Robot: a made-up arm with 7 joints. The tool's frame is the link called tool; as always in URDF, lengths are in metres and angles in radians.
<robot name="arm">
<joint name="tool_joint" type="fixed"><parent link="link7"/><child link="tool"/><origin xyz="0 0 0" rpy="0 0 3.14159"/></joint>
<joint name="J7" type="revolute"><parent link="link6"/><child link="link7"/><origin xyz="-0.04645 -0.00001 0.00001" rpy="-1.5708 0 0"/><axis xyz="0 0 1"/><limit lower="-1.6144" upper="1.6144" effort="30" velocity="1.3"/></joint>
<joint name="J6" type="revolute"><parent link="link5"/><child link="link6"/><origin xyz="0.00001 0.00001 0.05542" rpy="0 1.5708 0"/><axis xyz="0 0 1"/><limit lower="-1.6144" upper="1.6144" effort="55" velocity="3.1"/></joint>
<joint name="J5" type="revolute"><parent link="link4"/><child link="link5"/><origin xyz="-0.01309 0.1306 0.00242" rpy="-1.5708 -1.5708 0"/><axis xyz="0 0 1"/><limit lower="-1.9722" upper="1.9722" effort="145" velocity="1.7"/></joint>
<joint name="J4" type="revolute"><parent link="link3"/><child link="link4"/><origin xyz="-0.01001 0 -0.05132" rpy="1.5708 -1.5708 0"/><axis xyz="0 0 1"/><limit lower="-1.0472" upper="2.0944" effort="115" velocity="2.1"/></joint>
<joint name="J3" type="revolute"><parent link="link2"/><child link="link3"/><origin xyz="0.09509 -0.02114 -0.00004" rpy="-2.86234 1.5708 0"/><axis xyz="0 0 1"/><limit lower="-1.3" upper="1.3" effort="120" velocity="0.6"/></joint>
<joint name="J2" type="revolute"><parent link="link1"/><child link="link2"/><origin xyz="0.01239 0.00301 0.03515" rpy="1.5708 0 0.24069"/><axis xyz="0 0 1"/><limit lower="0" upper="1.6" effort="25" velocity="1.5"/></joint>
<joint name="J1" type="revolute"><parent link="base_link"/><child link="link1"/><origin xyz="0 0 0" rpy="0.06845 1.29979 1.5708"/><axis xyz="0 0 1"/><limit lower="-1.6" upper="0.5" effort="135" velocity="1.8"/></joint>
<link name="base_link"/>
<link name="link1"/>
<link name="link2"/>
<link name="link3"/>
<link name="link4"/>
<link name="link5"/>
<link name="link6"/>
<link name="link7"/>
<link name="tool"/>
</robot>
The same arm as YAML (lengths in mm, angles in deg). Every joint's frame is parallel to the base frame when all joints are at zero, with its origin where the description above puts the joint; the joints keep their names.
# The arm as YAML. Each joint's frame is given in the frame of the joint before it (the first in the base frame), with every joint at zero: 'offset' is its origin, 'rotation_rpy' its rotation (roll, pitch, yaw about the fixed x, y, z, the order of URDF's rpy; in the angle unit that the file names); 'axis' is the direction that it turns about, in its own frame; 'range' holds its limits. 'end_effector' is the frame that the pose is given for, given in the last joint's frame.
length_unit: mm
angle_unit: deg
chain:
  - id: J1
    offset: [0.0, 0.0, 0.0]
    rotation_rpy: [0.0, 0.0, 0.0]
    axis: [0.068403, 0.961235, 0.26711]
    range: [-91.67, 28.65]
  - id: J2
    offset: [-0.6, 37.3, -2.5]
    rotation_rpy: [0.0, 0.0, 0.0]
    axis: [0.968889, -0.0002, -0.247497]
    range: [0.0, 91.67]
  - id: J3
    offset: [-24.1, 5.9, -94.2]
    rotation_rpy: [0.0, 0.0, 0.0]
    axis: [0.247497, -0.0001, 0.968889]
    range: [-74.48, 74.48]
  - id: J4
    offset: [-3.0, 0.0, -52.2]
    rotation_rpy: [0.0, 0.0, 0.0]
    axis: [0.0002, 1.0, 0.0]
    range: [-60.0, 120.0]
  - id: J5
    offset: [123.3, 2.4, -45.0]
    rotation_rpy: [0.0, 0.0, 0.0]
    axis: [0.968889, -0.0002, -0.247497]
    range: [-113.0, 113.0]
  - id: J6
    offset: [53.7, 0.0, -13.7]
    rotation_rpy: [0.0, 0.0, 0.0]
    axis: [0.0002, 1.0, 0.0]
    range: [-92.5, 92.5]
  - id: J7
    offset: [45.0, 0.0, -11.5]
    rotation_rpy: [0.0, 0.0, 0.0]
    axis: [0.247497, -0.0001, 0.968889]
    range: [-92.5, 92.5]
end_effector:
  offset: [0.0, 0.0, 0.0]
  rotation_rpy: [0.0, 14.33, -0.01]

